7 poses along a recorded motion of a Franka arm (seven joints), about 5 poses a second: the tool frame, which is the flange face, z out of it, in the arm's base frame.
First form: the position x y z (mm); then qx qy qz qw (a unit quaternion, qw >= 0).
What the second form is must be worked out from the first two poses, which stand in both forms.
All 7 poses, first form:
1: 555 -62 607 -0.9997 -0.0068 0.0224 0.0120
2: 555 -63 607 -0.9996 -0.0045 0.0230 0.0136
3: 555 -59 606 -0.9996 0.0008 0.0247 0.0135
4: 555 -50 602 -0.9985 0.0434 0.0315 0.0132
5: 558 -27 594 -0.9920 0.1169 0.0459 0.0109
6: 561 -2 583 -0.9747 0.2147 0.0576 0.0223
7: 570 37 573 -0.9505 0.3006 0.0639 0.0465
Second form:
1:
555 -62 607
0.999 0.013 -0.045
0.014 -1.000 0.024
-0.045 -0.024 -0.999

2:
555 -63 607
0.999 0.008 -0.046
0.010 -1.000 0.027
-0.046 -0.027 -0.999

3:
555 -59 606
0.999 -0.002 -0.049
-0.001 -1.000 0.027
-0.049 -0.027 -0.998

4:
555 -50 602
0.994 -0.087 -0.062
-0.086 -0.996 0.029
-0.064 -0.024 -0.998

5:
558 -27 594
0.968 -0.233 -0.089
-0.231 -0.972 0.032
-0.094 -0.011 -0.996

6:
561 -2 583
0.901 -0.421 -0.103
-0.416 -0.907 0.068
-0.122 -0.019 -0.992

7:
570 37 573
0.811 -0.577 -0.094
-0.565 -0.815 0.127
-0.149 -0.050 -0.988

